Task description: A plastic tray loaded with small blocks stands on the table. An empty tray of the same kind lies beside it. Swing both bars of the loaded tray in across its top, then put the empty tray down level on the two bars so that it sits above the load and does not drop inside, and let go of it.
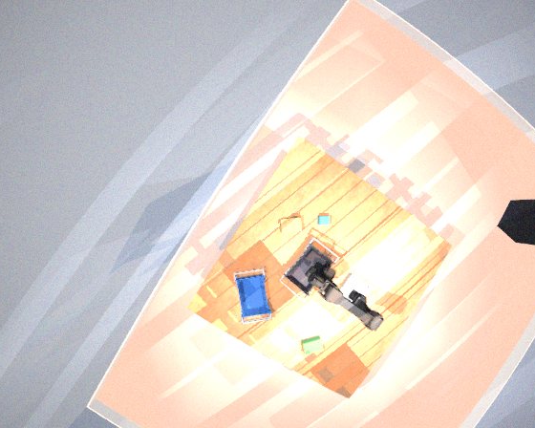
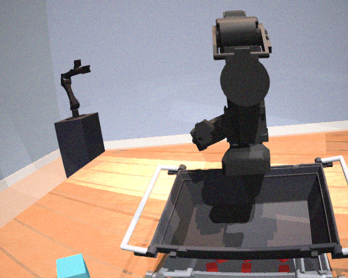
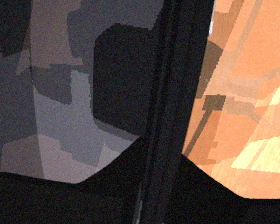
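Right now my gripper tip is 7 cm short of the dark tray, 1 cm to the left of it and 1 cm below it. The rest, counted from my gripper tip: cyan cube: 29 cm to the right, 13 cm ahead, 9 cm below; then tan block: 28 cm ahead, 16 cm to the right, 8 cm below; then green block: 41 cm to the left, 28 cm behind, 9 cm below.
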